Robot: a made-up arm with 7 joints.
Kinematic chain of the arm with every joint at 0, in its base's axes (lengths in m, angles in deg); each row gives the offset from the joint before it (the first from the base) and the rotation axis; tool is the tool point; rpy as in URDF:
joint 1: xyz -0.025 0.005 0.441 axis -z
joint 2: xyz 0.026 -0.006 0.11 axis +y
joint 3: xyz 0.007 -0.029 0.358 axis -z
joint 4: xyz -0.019 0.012 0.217 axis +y
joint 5: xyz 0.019 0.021 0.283 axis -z
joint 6: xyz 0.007 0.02 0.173 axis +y
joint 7: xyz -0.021 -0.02 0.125 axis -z
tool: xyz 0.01 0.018 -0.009 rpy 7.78 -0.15 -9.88
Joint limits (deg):
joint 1: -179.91..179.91
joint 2: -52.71..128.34
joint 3: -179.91..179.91
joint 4: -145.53..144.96
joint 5: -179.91..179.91
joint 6: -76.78..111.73
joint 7: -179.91..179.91
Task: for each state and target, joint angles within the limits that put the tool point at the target. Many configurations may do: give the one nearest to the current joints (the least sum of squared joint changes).
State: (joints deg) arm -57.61 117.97 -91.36 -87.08 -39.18 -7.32 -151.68
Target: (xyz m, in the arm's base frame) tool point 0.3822 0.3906 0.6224
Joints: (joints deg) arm -97.88 115.45 -63.42 -124.21 -33.79 -14.91 -149.74
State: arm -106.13 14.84 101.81 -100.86 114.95 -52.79 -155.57
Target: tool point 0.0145 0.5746 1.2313
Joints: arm -65.18 4.78 135.68 -79.57 116.82 -59.50 -154.57
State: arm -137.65 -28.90 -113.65 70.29 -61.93 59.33 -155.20
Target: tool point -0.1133 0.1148 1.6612
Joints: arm -123.68 14.72 -129.23 11.82 -71.03 56.94 -153.03
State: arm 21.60 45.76 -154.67 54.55 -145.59 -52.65 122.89
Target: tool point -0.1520 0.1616 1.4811
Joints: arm 17.65 13.63 -160.32 47.85 -146.71 -44.99 121.92
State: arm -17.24 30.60 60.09 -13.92 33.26 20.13 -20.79
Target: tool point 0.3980 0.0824 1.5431
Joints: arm 19.03 35.54 36.50 -47.25 38.01 28.82 -18.00
